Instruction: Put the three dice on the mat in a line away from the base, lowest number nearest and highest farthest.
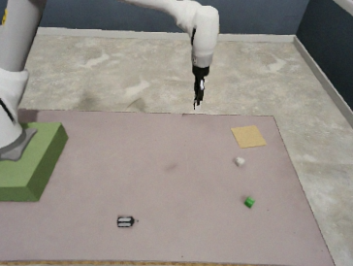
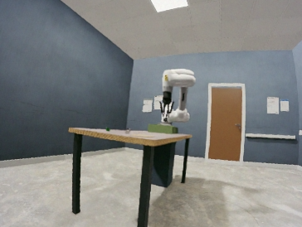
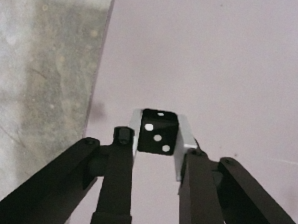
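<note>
My gripper is now 270 mm short of the mat, 80 mm to the left of it and 160 mm above it. Round my hand: white die (190 mm ahead, 250 mm to the right, 150 mm below); then black die (20 mm below); then green die (190 mm ahead, 450 mm to the right, 150 mm below).
</note>
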